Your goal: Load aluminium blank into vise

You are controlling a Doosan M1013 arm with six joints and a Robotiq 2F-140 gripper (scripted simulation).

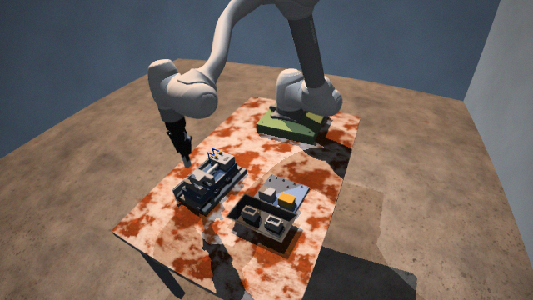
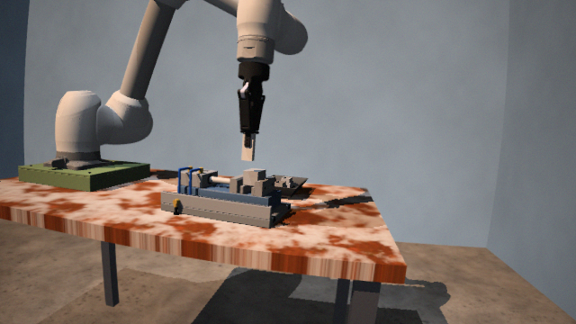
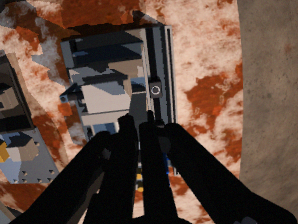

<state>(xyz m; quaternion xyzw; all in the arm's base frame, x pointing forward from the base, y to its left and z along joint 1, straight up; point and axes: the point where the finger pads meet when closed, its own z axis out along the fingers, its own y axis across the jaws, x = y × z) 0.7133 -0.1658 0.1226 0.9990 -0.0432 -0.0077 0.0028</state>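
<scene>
My gripper is now 10 cm above the piston rod, 8 cm past it and 5 cm to the right of it. Also, from my hand: infeed plate 36 cm to the left, 17 cm below, 14 cm behind; vise 14 cm below, 6 cm behind, 5 cm to the left; aluminium blank 31 cm to the left, 15 cm below, 10 cm behind.
</scene>
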